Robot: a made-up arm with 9 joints. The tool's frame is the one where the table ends.
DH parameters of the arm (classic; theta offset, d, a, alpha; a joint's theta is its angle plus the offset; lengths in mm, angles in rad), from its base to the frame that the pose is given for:
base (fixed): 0 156.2 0 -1.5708
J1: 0 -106.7 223.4 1.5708
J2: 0 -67.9 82 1.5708
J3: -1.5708 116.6 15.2 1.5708
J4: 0 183.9 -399.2 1.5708
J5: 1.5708 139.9 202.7 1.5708
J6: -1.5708 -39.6 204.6 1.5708
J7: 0 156.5 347.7 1.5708
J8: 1.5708 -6.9 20 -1.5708
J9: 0 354 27.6 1.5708
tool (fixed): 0 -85.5 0 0
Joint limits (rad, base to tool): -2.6..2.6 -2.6..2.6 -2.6..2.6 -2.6..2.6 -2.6..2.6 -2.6..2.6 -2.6..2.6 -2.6..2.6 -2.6..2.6
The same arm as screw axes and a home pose.
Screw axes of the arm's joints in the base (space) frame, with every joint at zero. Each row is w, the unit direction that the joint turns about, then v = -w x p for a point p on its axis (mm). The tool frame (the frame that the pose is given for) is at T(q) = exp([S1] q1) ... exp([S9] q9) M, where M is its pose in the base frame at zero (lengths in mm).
S1: w 0 1 0 v -156.2 0.0 0.0
S2: w 0 0 1 v -106.7 -223.4 0.0
S3: w 0 -1 0 v 88.3 0.0 -305.4
S4: w -1 0 0 v 0.0 -73.1 -223.3
S5: w 0 1 0 v -472.3 0.0 121.5
S6: w 0 0 -1 v 83.4 -81.2 0.0
S7: w 1 0 0 v 0.0 511.9 288.0
S8: w 0 0 1 v -635.7 -75.3 0.0
S9: w 0 1 0 v -505.0 0.0 95.3
M: xyz 122.9 -281.7 419.5 (mm) quaternion w x y z 1 0 0 0
Joint limits (rad, base to tool): -2.6000..2.6000 -2.6000..2.6000 -2.6000..2.6000 -2.6000..2.6000 -2.6000..2.6000 -2.6000..2.6000 -2.6000..2.6000 -2.6000..2.6000 -2.6000..2.6000

